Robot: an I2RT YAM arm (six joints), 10 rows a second.
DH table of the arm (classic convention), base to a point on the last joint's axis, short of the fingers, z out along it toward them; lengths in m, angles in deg. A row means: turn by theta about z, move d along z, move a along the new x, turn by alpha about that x. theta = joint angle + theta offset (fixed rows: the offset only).
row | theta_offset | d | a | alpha
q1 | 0 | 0.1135 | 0.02 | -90
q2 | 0 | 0 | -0.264 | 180
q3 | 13.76 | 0 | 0.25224 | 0
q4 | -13.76 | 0 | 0.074 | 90
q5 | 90 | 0 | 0 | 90
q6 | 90 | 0.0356 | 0 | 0
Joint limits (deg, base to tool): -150..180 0..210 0..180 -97..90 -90..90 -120..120
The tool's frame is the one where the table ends.
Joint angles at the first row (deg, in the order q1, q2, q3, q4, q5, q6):
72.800 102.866 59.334 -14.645 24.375 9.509
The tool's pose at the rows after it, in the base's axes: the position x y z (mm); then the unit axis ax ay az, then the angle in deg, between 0 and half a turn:
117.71 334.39 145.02 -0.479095 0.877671 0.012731 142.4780
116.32 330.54 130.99 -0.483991 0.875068 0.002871 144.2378
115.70 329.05 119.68 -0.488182 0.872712 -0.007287 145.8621
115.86 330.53 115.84 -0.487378 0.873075 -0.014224 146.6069
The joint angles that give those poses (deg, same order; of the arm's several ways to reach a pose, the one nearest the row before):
72.963 104.535 59.352 -15.153 24.159 9.218
72.955 105.884 57.876 -14.406 23.722 9.159
72.953 107.467 57.375 -14.321 23.425 9.118
73.013 108.502 57.991 -15.073 23.579 9.499

